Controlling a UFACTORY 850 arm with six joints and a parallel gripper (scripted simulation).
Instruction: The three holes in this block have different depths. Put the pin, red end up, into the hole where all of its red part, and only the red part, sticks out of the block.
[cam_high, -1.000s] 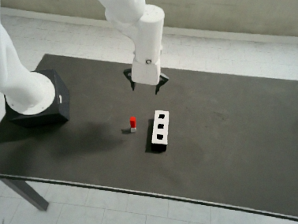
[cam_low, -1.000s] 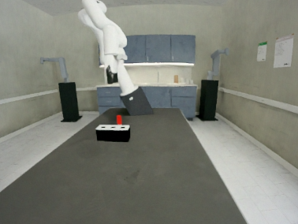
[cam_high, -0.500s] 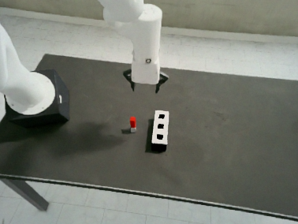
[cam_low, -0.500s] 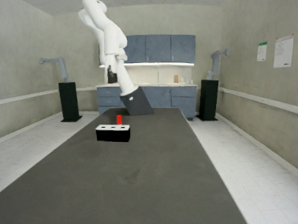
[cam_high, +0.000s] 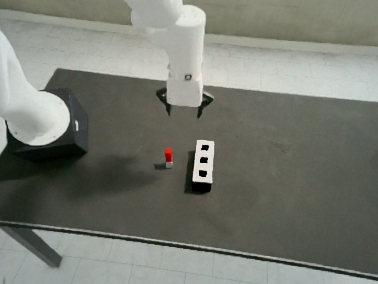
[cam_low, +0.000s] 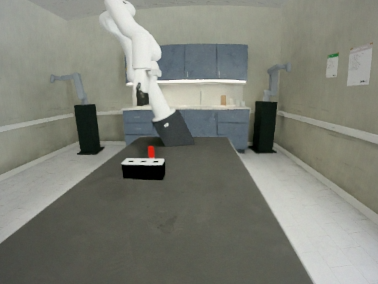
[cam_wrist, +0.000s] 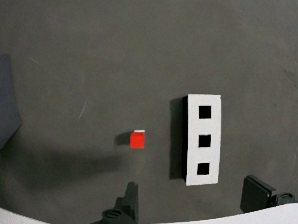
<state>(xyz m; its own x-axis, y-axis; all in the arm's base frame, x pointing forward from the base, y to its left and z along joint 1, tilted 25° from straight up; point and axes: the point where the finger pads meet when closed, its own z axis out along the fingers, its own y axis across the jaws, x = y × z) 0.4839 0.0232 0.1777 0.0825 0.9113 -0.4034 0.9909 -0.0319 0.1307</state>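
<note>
The pin lies 6 cm behind my hand, 1 cm to the left of it and 26 cm below it. Also, from my hand: block (8 cm ahead, 30 cm below).
</note>
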